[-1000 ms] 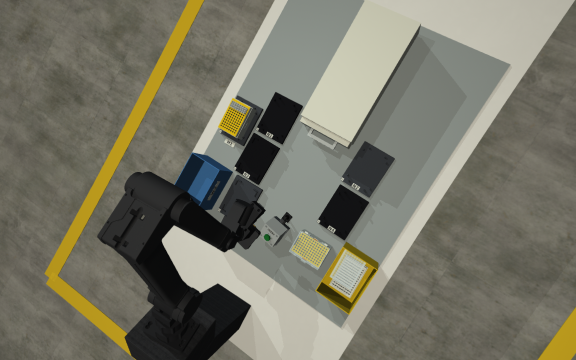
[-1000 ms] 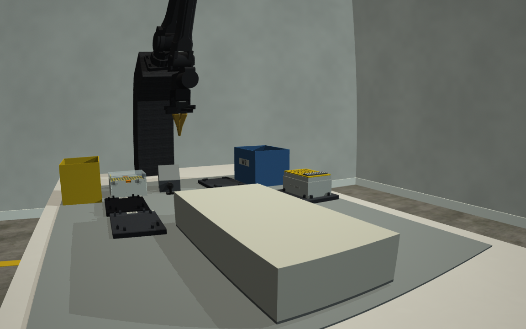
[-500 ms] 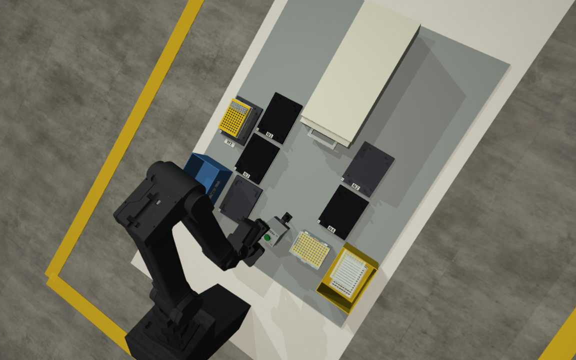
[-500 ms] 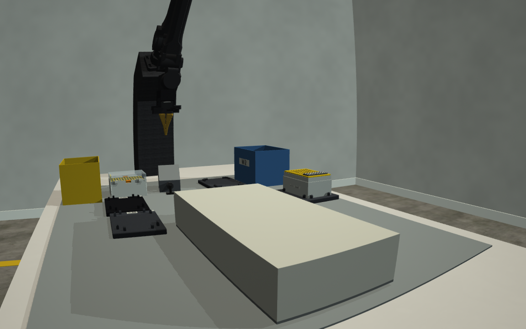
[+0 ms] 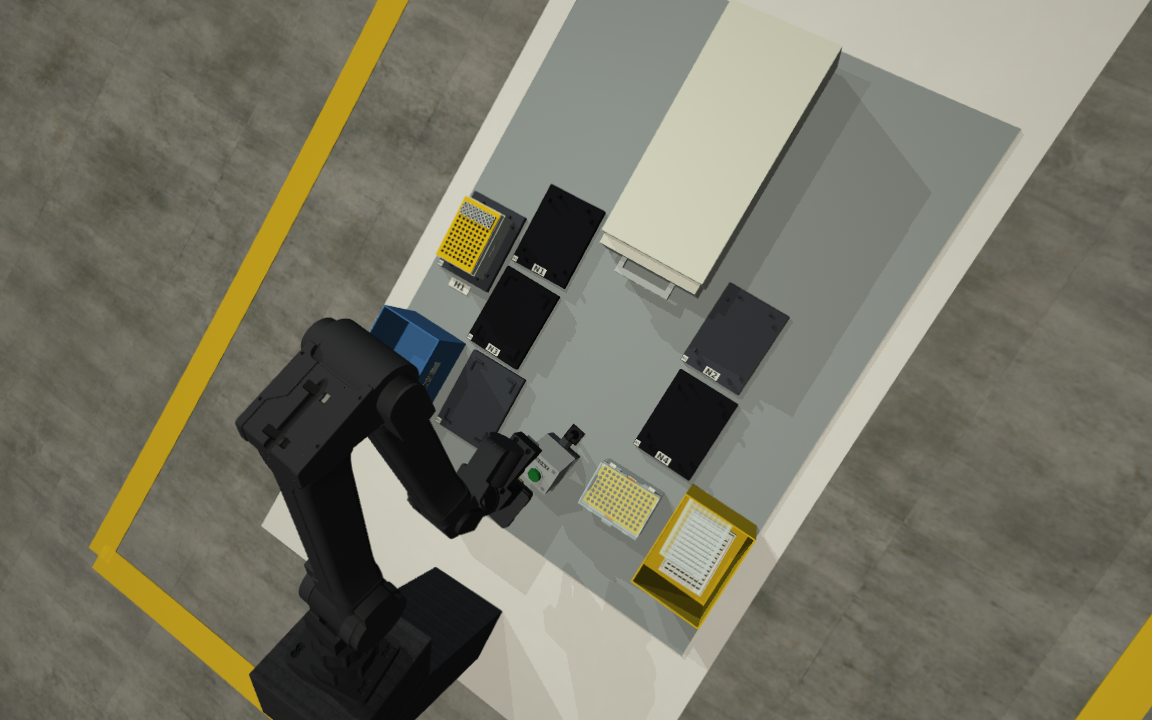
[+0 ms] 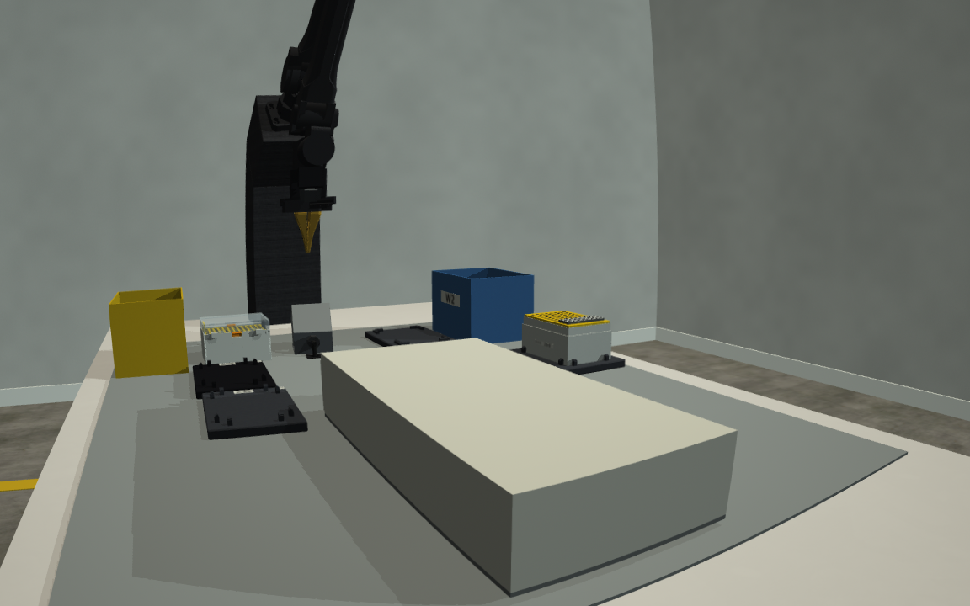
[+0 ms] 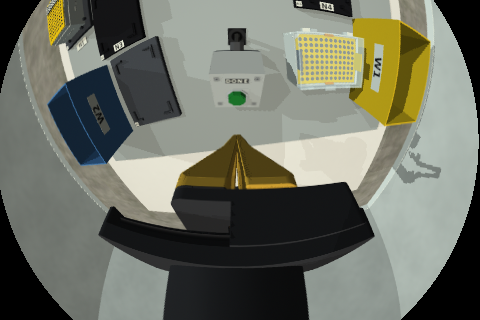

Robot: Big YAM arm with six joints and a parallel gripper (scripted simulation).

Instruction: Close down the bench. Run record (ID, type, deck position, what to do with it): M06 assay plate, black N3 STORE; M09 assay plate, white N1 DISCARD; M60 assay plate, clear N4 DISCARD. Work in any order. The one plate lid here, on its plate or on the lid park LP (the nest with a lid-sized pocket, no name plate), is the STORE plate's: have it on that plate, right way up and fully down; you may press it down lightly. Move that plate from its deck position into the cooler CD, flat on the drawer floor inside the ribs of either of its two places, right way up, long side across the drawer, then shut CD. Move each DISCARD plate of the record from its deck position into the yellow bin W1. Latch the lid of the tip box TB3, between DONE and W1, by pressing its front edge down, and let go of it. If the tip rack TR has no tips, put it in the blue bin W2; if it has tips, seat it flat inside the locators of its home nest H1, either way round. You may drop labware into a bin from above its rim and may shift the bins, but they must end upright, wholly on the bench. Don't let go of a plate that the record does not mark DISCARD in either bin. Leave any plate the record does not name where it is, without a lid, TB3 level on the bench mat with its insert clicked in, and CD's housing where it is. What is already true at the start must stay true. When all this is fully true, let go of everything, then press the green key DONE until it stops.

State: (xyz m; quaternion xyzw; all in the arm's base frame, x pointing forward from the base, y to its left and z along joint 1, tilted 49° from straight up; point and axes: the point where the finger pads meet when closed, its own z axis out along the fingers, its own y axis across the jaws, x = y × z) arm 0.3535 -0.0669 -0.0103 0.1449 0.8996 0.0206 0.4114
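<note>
The green DONE key lies 110 mm below my hand. Also, from my hand: tip box lid: 10 mm ahead, 160 mm to the right, 120 mm below; tip box TB3: 10 mm ahead, 160 mm to the right, 140 mm below; lid park LP: 80 mm ahead, 170 mm to the left, 170 mm below.
</note>
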